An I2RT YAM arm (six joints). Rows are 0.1 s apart.
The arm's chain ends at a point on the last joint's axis. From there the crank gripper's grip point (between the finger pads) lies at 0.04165 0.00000 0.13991 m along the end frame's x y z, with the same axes.
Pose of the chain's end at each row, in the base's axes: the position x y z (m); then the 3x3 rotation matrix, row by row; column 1 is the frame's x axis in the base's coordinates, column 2 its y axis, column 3 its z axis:
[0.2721, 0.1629, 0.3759], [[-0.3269, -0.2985, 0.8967], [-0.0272, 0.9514, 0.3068], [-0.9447, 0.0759, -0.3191]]
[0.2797, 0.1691, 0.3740], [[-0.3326, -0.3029, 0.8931], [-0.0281, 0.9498, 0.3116], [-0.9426, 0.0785, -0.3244]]
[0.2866, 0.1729, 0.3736], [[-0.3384, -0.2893, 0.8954], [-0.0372, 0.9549, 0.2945], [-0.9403, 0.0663, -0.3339]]
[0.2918, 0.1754, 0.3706], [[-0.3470, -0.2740, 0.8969], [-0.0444, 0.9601, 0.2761], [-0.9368, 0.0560, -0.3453]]
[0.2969, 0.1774, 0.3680], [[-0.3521, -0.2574, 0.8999], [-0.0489, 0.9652, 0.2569], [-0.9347, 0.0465, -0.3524]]
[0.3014, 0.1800, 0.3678], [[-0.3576, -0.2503, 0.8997], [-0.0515, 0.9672, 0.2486], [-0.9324, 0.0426, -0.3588]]
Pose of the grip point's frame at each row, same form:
[0.3839, 0.2047, 0.2919], [[-0.3269, -0.2985, 0.8967], [-0.0272, 0.9514, 0.3068], [-0.9447, 0.0759, -0.3191]]
[0.3908, 0.2115, 0.2894], [[-0.3326, -0.3029, 0.8931], [-0.0281, 0.9498, 0.3116], [-0.9426, 0.0785, -0.3244]]
[0.3978, 0.2126, 0.2877], [[-0.3384, -0.2893, 0.8954], [-0.0372, 0.9549, 0.2945], [-0.9403, 0.0663, -0.3339]]
[0.4028, 0.2122, 0.2833], [[-0.3470, -0.2740, 0.8969], [-0.0444, 0.9601, 0.2761], [-0.9368, 0.0560, -0.3453]]
[0.4081, 0.2113, 0.2798], [[-0.3521, -0.2574, 0.8999], [-0.0489, 0.9652, 0.2569], [-0.9347, 0.0465, -0.3524]]
[0.4124, 0.2126, 0.2788], [[-0.3576, -0.2503, 0.8997], [-0.0515, 0.9672, 0.2486], [-0.9324, 0.0426, -0.3588]]

